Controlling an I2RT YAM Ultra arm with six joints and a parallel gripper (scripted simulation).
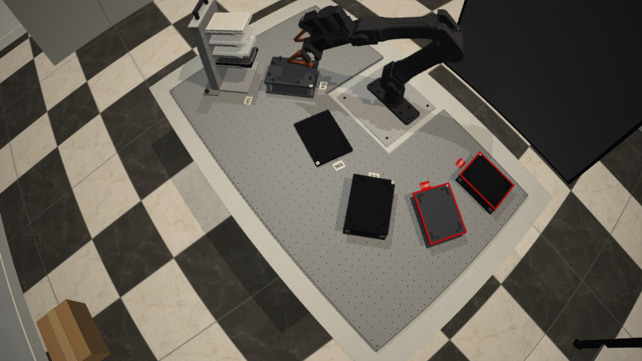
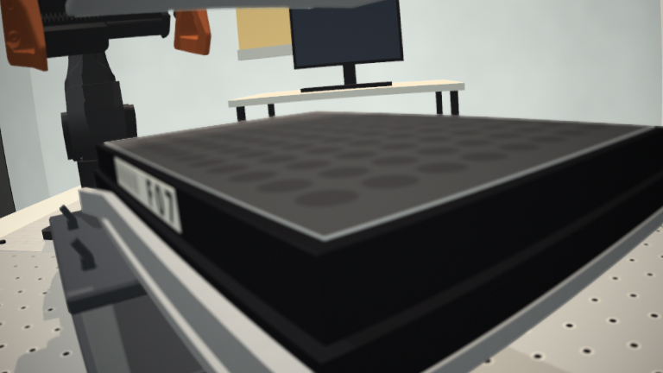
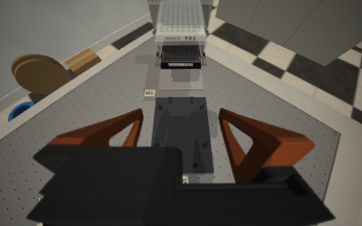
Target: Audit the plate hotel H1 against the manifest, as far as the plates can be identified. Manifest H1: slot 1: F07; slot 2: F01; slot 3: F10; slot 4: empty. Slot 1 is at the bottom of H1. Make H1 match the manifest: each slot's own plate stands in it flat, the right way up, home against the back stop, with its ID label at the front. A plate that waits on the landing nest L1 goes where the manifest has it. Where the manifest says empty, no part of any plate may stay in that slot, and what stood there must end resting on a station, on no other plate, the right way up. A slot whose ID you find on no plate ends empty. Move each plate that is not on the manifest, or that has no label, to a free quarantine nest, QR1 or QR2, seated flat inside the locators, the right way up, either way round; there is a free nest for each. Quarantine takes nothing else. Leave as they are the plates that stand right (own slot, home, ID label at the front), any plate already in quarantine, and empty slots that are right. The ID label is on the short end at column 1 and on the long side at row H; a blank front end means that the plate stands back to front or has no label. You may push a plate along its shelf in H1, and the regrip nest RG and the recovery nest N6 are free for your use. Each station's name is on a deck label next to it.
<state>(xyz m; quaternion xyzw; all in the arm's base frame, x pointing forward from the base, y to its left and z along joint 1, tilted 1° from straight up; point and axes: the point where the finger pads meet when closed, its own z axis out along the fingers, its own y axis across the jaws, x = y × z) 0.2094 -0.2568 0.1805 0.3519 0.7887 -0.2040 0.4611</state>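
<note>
My gripper is now 130 mm short of the white well plate, 150 mm to the left of it and 110 mm below it. From my hand the other things lie so: clear plate 130 mm ahead, 150 mm to the right; then black plate 130 mm ahead, 150 mm to the right, 50 mm below; then regrip nest RG 10 mm ahead, 10 mm to the right, 110 mm below.
</note>
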